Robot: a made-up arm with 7 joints. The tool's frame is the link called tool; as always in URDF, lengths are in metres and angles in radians.
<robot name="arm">
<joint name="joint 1" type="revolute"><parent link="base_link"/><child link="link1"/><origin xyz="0.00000 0.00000 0.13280" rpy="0.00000 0.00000 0.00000"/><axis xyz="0 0 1"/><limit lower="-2.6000" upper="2.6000" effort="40" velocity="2.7"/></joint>
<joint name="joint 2" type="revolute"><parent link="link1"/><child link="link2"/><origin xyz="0.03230 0.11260 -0.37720" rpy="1.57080 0.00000 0.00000"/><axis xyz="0 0 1"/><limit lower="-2.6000" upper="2.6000" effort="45" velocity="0.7"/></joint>
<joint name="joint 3" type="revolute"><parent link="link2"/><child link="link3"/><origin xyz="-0.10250 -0.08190 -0.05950" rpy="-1.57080 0.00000 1.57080"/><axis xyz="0 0 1"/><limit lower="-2.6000" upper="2.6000" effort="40" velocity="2.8"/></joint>
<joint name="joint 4" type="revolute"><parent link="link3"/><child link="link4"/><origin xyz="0.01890 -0.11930 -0.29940" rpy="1.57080 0.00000 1.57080"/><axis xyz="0 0 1"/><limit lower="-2.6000" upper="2.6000" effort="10" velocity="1.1"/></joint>
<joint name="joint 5" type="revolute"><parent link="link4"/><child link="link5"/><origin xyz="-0.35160 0.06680 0.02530" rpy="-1.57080 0.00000 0.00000"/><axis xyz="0 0 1"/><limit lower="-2.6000" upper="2.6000" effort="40" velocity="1.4"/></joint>
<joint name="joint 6" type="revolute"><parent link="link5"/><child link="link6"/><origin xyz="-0.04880 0.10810 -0.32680" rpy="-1.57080 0.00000 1.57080"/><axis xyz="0 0 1"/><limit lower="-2.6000" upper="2.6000" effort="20" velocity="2.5"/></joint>
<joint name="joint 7" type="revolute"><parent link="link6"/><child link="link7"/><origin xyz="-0.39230 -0.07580 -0.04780" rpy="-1.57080 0.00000 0.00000"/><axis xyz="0 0 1"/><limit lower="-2.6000" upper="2.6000" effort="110" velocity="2.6"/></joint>
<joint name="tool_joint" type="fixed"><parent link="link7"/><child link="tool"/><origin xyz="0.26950 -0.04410 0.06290" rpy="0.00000 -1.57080 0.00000"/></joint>
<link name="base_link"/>
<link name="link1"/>
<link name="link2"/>
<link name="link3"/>
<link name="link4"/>
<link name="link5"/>
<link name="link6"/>
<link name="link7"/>
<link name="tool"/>
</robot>
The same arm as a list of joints. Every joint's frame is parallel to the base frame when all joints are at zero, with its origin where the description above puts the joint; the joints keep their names.
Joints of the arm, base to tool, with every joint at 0 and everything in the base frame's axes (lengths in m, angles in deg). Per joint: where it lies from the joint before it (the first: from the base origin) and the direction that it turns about. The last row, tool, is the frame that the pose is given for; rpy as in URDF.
joint 1: axis 0 0 1 offset 0.0000 0.0000 0.1328
joint 2: axis 0 -1 0 offset 0.0323 0.1126 -0.3772
joint 3: axis -1 0 0 offset -0.1025 0.0595 -0.0819
joint 4: axis 0 0 1 offset 0.2994 -0.1193 0.0189
joint 5: axis -1 0 0 offset -0.0668 -0.3516 0.0253
joint 6: axis 0 -1 0 offset 0.3268 -0.0488 -0.1081
joint 7: axis 1 0 0 offset -0.0758 0.0478 0.3923
tool: offset 0.0629 -0.0441 -0.2695 rpy 0.00 0.00 0.00
Joint limits (deg, base to tool): -148.97..148.97 -148.97..148.97 -148.97..148.97 -148.97..148.97 -148.97..148.97 -148.97..148.97 -148.97..148.97

